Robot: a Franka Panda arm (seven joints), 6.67 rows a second.
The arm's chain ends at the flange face. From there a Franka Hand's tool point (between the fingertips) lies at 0.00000 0.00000 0.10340 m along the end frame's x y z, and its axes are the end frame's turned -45 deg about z.
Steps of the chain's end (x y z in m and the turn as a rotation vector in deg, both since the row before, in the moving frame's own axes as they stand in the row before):
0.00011, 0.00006, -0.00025, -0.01, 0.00, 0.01
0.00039, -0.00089, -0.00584, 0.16, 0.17, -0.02
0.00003, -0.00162, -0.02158, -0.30, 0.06, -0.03
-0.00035, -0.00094, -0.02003, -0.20, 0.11, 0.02
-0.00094, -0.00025, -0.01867, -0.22, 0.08, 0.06
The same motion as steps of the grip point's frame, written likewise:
0.00002, 0.00013, -0.00025, -0.01, -0.01, 0.01
0.00133, -0.00034, -0.00584, -0.01, 0.23, -0.02
0.00086, -0.00066, -0.02158, -0.25, -0.17, -0.03
0.00030, -0.00052, -0.02003, -0.22, -0.06, 0.02
-0.00067, -0.00046, -0.01867, -0.21, -0.10, 0.06

